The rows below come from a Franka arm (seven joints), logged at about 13 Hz.
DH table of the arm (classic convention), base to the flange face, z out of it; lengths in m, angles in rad. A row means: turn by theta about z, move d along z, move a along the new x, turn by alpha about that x. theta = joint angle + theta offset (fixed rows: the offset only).
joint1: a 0  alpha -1.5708  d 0.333  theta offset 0
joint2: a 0  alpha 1.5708  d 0  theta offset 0
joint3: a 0.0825  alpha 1.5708  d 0.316  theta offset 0
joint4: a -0.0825  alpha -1.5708  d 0  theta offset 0
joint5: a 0  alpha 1.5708  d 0.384  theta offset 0
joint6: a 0.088  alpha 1.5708  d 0  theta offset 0
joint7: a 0  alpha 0  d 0.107  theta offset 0
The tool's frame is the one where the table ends.
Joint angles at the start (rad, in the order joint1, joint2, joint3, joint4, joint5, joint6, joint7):
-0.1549 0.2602 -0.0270 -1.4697 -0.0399 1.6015 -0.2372
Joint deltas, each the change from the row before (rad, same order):
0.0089 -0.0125 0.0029 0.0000 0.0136 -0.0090 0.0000
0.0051 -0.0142 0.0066 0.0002 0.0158 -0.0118 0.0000
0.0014 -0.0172 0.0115 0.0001 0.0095 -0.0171 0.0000
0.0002 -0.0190 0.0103 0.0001 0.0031 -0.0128 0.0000
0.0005 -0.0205 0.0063 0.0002 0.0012 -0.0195 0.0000
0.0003 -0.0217 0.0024 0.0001 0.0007 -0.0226 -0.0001
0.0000 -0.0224 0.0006 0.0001 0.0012 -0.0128 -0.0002
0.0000 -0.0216 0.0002 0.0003 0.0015 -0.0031 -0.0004
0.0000 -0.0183 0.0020 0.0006 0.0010 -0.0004 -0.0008
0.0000 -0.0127 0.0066 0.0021 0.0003 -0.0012 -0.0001
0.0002 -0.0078 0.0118 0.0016 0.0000 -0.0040 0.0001
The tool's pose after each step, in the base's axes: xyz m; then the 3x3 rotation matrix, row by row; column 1 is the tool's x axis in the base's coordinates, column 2 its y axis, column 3 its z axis. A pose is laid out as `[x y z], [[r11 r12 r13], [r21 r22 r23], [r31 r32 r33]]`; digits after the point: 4 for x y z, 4 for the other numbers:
[0.6142 -0.1067 0.5276], [[0.9893 0.0697 -0.1281], [0.0689 -0.9976 -0.0107], [-0.1285 0.0018 -0.9917]]
[0.6114 -0.0977 0.5356], [[0.9893 0.0788 -0.1227], [0.0800 -0.9968 0.0048], [-0.1219 -0.0146 -0.9924]]
[0.6072 -0.0887 0.5449], [[0.9886 0.0901 -0.1208], [0.0926 -0.9956 0.0154], [-0.1189 -0.0264 -0.9926]]
[0.6025 -0.0818 0.5556], [[0.9884 0.1002 -0.1141], [0.1029 -0.9945 0.0185], [-0.1116 -0.0300 -0.9933]]
[0.5961 -0.0770 0.5667], [[0.9879 0.1069 -0.1127], [0.1098 -0.9938 0.0198], [-0.1099 -0.0319 -0.9934]]
[0.5886 -0.0744 0.5780], [[0.9875 0.1097 -0.1135], [0.1127 -0.9934 0.0204], [-0.1105 -0.0329 -0.9933]]
[0.5816 -0.0730 0.5903], [[0.9884 0.1108 -0.1038], [0.1135 -0.9933 0.0201], [-0.1009 -0.0316 -0.9944]]
[0.5757 -0.0719 0.6028], [[0.9901 0.1120 -0.0851], [0.1140 -0.9933 0.0189], [-0.0824 -0.0285 -0.9962]]
[0.5708 -0.0700 0.6136], [[0.9911 0.1152 -0.0667], [0.1166 -0.9930 0.0174], [-0.0642 -0.0251 -0.9976]]
[0.5676 -0.0658 0.6217], [[0.9911 0.1222 -0.0533], [0.1232 -0.9923 0.0161], [-0.0509 -0.0225 -0.9985]]
[0.5656 -0.0590 0.6266], [[0.9898 0.1341 -0.0480], [0.1350 -0.9907 0.0155], [-0.0455 -0.0218 -0.9987]]

